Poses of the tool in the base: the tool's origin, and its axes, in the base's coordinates. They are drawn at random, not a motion.
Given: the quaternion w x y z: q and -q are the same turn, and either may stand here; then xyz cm.
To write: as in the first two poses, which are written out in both.
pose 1, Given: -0.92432 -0.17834 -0.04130 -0.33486 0.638 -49.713 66.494
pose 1, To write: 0.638 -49.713 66.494 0.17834 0.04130 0.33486 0.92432
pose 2, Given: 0.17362 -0.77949 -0.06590 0.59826 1.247 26.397 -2.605
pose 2, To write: 1.247 26.397 -2.605 -0.77949 -0.06590 0.59826 0.17362
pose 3, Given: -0.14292 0.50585 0.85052 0.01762 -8.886 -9.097 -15.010
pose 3, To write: -8.886 -9.097 -15.010 -0.50585 -0.85052 -0.01762 0.14292
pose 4, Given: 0.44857 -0.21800 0.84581 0.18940 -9.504 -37.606 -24.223
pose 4, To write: -9.504 -37.606 -24.223 -0.21800 0.84581 0.18940 0.44857
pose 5, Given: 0.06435 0.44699 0.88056 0.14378 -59.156 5.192 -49.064
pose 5, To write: -59.156 5.192 -49.064 0.44699 0.88056 0.14378 0.06435
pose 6, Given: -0.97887 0.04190 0.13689 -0.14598 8.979 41.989 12.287
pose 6, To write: 8.979 41.989 12.287 -0.04190 -0.13689 0.14598 0.97887
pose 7, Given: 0.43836 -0.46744 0.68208 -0.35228 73.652 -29.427 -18.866
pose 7, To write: 73.652 -29.427 -18.866 -0.46744 0.68208 -0.35228 0.43836
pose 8, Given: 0.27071 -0.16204 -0.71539 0.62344 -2.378 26.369 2.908
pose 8, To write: -2.378 26.369 2.908 -0.16204 -0.71539 0.62344 0.27071
